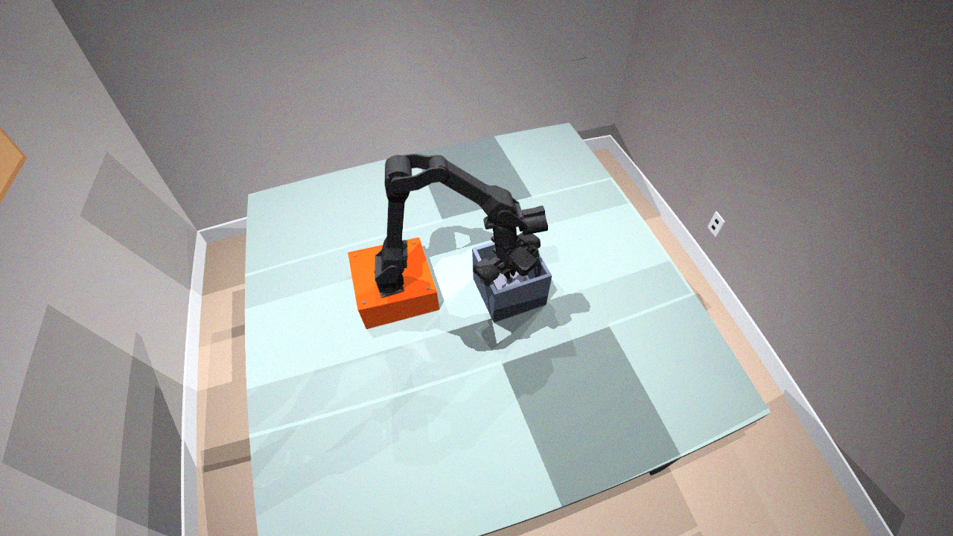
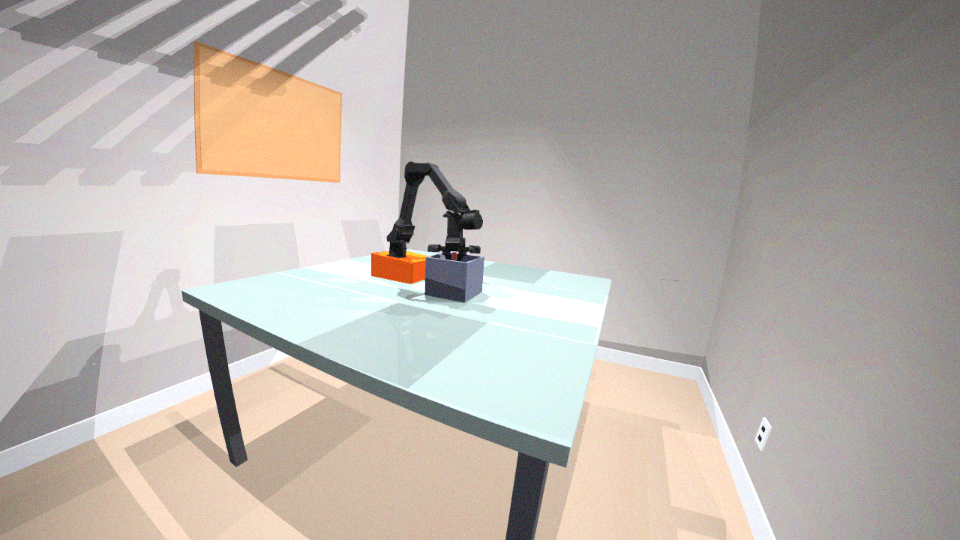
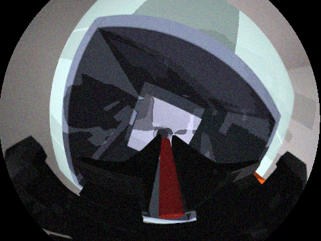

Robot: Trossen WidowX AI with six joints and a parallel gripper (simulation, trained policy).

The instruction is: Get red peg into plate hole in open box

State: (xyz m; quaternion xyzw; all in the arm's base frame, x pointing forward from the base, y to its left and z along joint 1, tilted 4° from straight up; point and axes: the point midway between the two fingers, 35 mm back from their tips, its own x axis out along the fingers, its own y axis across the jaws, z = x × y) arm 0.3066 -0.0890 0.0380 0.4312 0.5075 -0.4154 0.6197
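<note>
The red peg lies 3 cm above my gripper tip, 1 cm to the left of it and 1 cm behind it. Round my gripper tip: pale plate 3 cm below, 1 cm to the left.
</note>
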